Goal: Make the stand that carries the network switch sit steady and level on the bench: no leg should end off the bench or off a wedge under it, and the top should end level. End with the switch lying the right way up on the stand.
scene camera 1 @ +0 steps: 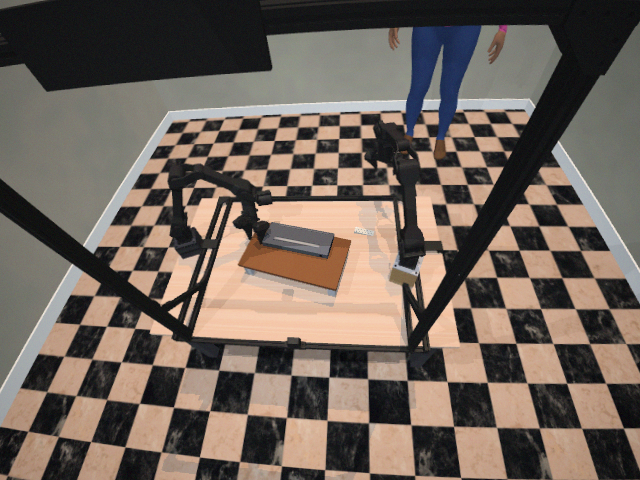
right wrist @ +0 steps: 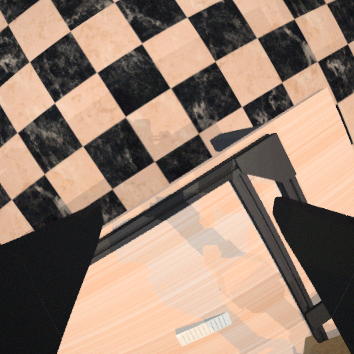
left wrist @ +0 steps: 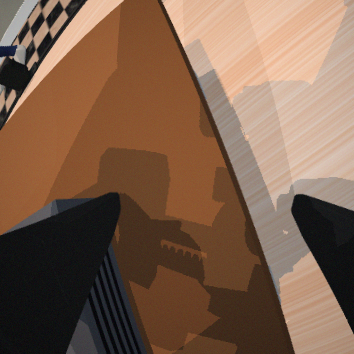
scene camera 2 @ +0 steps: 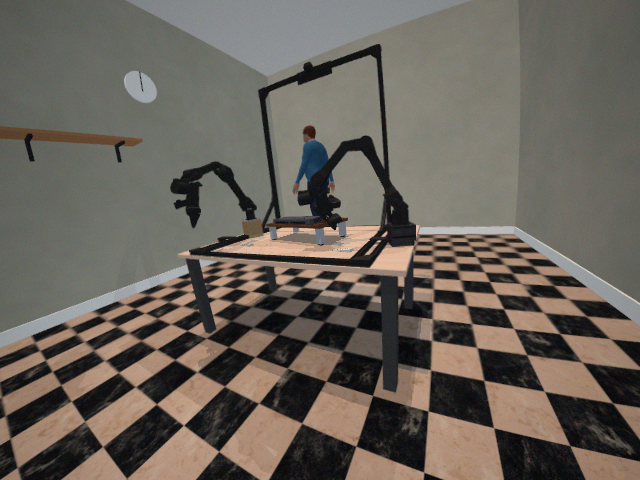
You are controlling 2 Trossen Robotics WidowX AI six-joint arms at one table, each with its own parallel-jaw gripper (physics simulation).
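Places are measured from the left arm's base along level axes (x right, y ahead, z up), in millimetres.
Where they show: left gripper, fingertip midpoint: (scene camera 1: 255, 241) (left wrist: 207, 201); right gripper, fingertip midpoint: (scene camera 1: 385, 171) (right wrist: 189, 209) (scene camera 2: 193, 227); left arm's base, origin of the base link: (scene camera 1: 184, 237) (scene camera 2: 400, 223); right arm's base, origin of the base link: (scene camera 1: 408, 260) (scene camera 2: 251, 219).
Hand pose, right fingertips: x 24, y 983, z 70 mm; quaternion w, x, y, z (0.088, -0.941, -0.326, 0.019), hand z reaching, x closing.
Note:
Things, the pixels of their top centre, and the offset from my right fingertips. Level surfaces: height alone.
- brown board, middle of its top: (left wrist: 5, 247) (scene camera 1: 294, 252) (scene camera 2: 304, 220) dx +247, dy -521, dz -56 mm
- dark grey network switch, middle of its top: (scene camera 1: 297, 237) (scene camera 2: 297, 217) dx +200, dy -491, dz -29 mm
- white ridged wedge, middle of its top: (right wrist: 204, 332) (scene camera 1: 364, 230) (scene camera 2: 246, 243) dx +187, dy -180, dz -145 mm
- bench, its level: dz -157 mm
The stand, a brown board (scene camera 1: 294, 269) (left wrist: 145, 115) on pale legs (scene camera 2: 320, 236), is on the bench. I cannot tell if its top is level or every leg touches. The dark grey network switch (scene camera 1: 299, 238) (scene camera 2: 297, 220) (left wrist: 117, 305) lies flat on it, toward the far long edge in scene camera 1. A white ridged wedge (scene camera 1: 363, 230) (scene camera 2: 248, 244) (right wrist: 203, 330) lies apart from the stand; another wedge (scene camera 2: 343, 250) shows in scene camera 2. My left gripper (scene camera 1: 255, 237) (left wrist: 207, 201) is open over the stand's edge beside the switch. My right gripper (scene camera 2: 193, 223) (right wrist: 189, 209) is open, high and away.
The bench (scene camera 1: 258, 320) (scene camera 2: 310, 253) carries a black frame (scene camera 1: 248, 342) along its edges, with uprights rising from it. A tan block (scene camera 1: 403, 276) (scene camera 2: 252, 227) is at the right arm's base. A person (scene camera 1: 444, 67) (scene camera 2: 313, 160) stands beyond the bench.

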